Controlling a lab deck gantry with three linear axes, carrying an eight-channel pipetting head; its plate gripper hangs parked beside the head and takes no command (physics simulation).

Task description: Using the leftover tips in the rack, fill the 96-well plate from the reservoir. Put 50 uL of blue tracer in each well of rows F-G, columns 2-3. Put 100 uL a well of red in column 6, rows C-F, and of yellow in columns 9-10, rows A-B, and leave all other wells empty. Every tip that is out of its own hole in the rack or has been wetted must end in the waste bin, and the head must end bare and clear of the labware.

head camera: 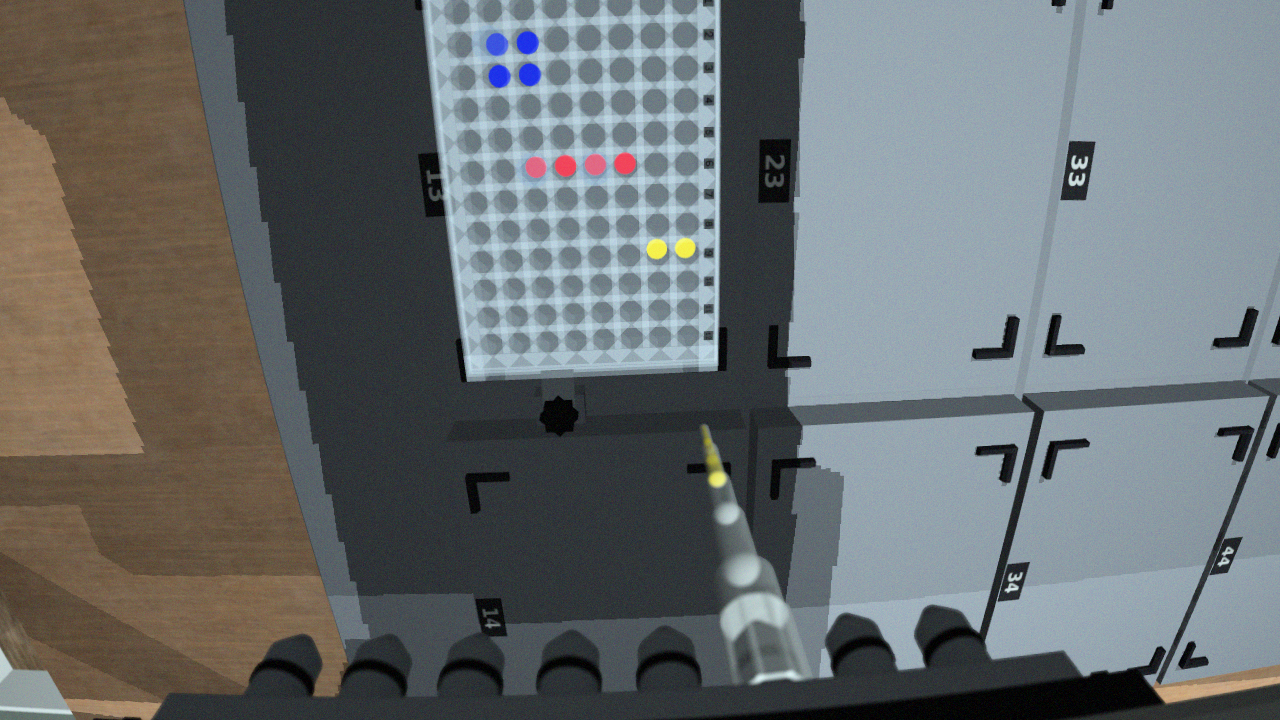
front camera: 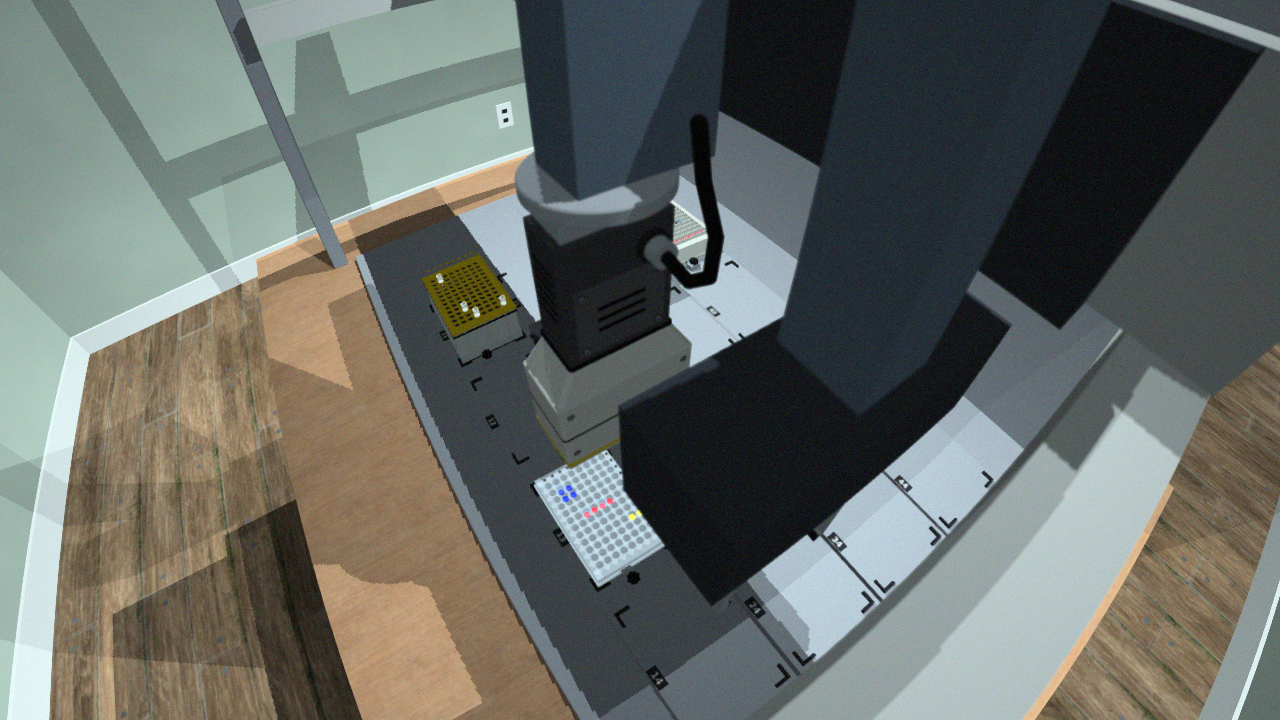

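The 96-well plate point(front camera: 597, 528) point(head camera: 458, 268) lies in slot 13. In the head view, four blue wells point(head camera: 512, 59) show in rows F-G, columns 2-3, four red wells point(head camera: 580, 165) in column 6, rows C-F, two paler, and two yellow wells point(head camera: 671, 248) in column 9, rows A-B. The pipetting head point(front camera: 608, 385) point(head camera: 537, 707) hangs over the plate's back edge in the front view. It carries one tip point(head camera: 739, 559) with yellow liquid in its lower end; seven nozzles are bare. The parked gripper's dark body point(front camera: 787, 447) shows; its fingers are hidden. The waste bin does not show.
The yellow-topped tip rack point(front camera: 487, 342) stands at the back left with several tips in it. The pale reservoir point(front camera: 691, 241) is partly hidden behind the head. Black corner brackets point(head camera: 993, 340) mark the deck slots. A black clamp knob point(front camera: 632, 577) point(head camera: 559, 416) sits by the plate's end.
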